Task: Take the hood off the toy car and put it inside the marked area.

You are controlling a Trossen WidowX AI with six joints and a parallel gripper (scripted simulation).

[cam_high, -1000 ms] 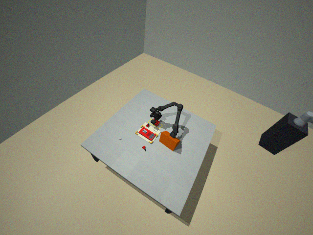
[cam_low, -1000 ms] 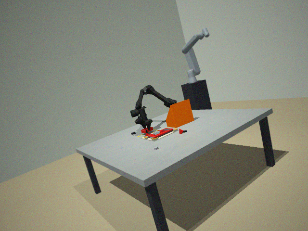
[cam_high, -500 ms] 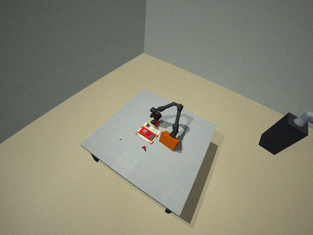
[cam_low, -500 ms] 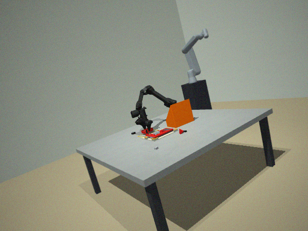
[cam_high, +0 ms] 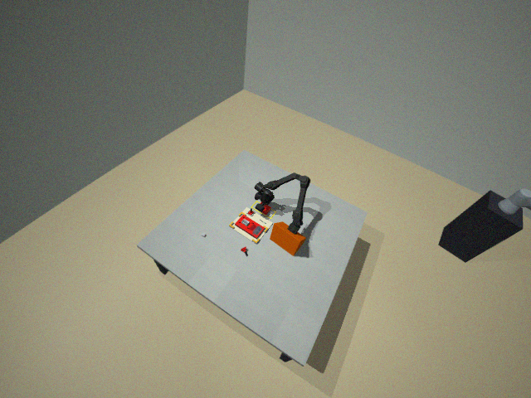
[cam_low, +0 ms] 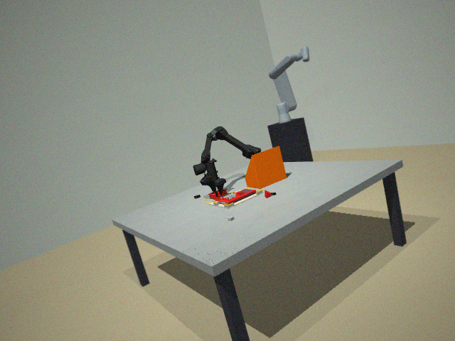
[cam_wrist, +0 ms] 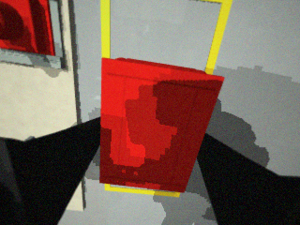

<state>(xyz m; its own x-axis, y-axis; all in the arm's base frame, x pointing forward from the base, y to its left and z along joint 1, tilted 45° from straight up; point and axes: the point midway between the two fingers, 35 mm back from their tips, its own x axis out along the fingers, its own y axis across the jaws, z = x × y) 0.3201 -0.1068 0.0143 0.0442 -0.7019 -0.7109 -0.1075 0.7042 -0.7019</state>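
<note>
My gripper tip is now 1 cm below the hood.
</note>
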